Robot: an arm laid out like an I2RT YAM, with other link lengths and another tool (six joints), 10 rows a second.
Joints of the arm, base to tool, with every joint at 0 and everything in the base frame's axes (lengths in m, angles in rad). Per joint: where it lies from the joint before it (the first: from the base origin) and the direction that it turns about. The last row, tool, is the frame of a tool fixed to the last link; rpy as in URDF.
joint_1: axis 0 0 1 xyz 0 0 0.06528
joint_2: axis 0 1 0 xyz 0.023 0.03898 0.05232
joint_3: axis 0 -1 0 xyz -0.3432 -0.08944 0
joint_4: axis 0 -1 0 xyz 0.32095 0.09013 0.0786
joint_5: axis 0 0 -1 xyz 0.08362 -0.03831 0.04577
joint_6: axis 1 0 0 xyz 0.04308 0 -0.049
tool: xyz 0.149 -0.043 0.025 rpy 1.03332 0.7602 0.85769
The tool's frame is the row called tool.
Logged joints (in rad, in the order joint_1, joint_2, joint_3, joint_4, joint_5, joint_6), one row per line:
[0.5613 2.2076 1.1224 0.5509 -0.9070 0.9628]
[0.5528 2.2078 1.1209 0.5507 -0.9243 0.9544]
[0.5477 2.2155 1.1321 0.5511 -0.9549 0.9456]
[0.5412 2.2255 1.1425 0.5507 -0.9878 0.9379]
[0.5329 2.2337 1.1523 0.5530 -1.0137 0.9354]
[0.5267 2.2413 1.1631 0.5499 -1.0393 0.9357]
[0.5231 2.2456 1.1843 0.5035 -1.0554 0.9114]
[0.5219 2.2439 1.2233 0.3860 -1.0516 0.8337]
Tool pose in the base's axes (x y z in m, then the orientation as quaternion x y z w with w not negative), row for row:
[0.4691 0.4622 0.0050 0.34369 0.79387 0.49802 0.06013]
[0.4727 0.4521 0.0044 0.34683 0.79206 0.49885 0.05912]
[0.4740 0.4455 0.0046 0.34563 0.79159 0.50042 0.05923]
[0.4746 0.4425 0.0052 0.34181 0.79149 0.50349 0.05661]
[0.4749 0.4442 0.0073 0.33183 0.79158 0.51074 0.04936]
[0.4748 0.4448 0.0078 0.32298 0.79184 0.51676 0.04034]
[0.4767 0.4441 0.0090 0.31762 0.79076 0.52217 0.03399]
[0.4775 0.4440 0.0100 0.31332 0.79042 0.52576 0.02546]
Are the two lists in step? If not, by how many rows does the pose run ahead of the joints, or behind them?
The pose runs 2 rows behind the joints: the pose in row i belongs to the joints in row i - 2.
